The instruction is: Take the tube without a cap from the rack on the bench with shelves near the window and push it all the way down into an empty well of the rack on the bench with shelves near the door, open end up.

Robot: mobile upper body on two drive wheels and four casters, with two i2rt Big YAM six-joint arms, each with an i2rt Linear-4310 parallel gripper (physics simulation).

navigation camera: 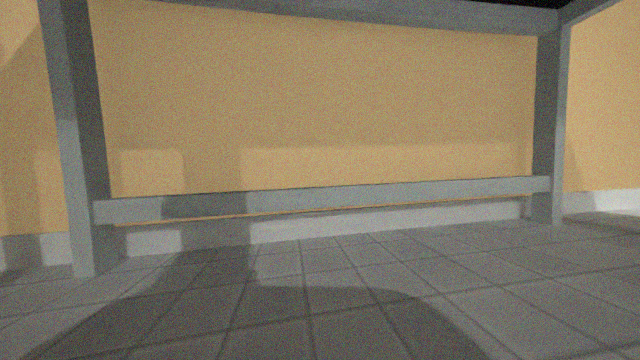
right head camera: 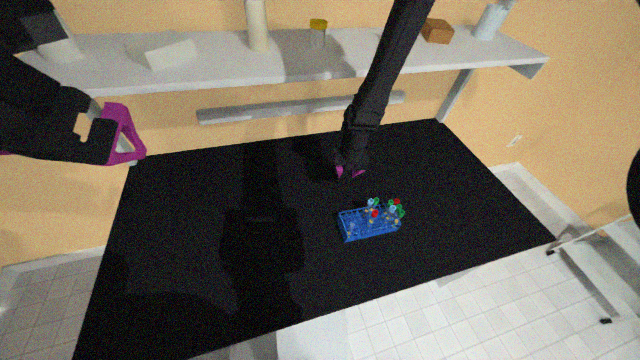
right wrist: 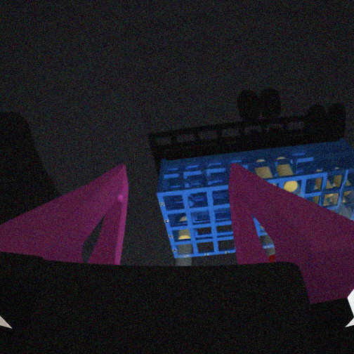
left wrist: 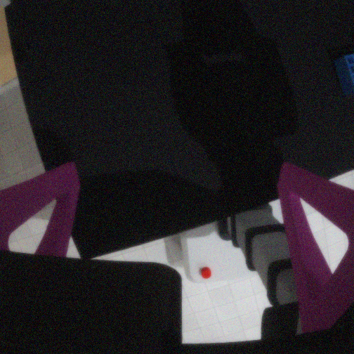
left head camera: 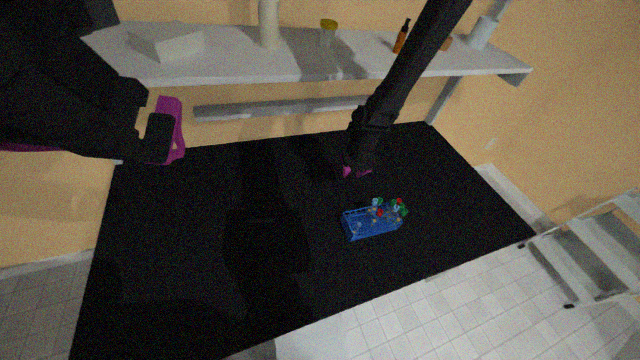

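A blue tube rack (left head camera: 372,232) (right head camera: 371,233) (left wrist: 345,75) (right wrist: 197,191) stands on the black bench top. A clear tube (left head camera: 358,226) (right head camera: 352,226) (right wrist: 184,259) with no coloured cap visible stands in its left end. Several tubes with red, green and light blue tops stand toward its right end. My right gripper (left head camera: 355,174) (right head camera: 348,175) (right wrist: 177,175) is partly open and empty, above the bench behind the rack's left end. My left gripper (left wrist: 178,173) is wide open and empty, high at the left, away from the rack. Which bench this is, I cannot tell.
A wall shelf (left head camera: 240,79) (right head camera: 240,86) above the bench's back edge holds a white box (left head camera: 180,44) (right head camera: 172,55), a yellow-lidded jar (left head camera: 328,24) (right head camera: 318,24) and other containers. A grey step stand (left head camera: 550,272) is at the right. Grey bench legs (navigation camera: 547,125) show in the navigation view.
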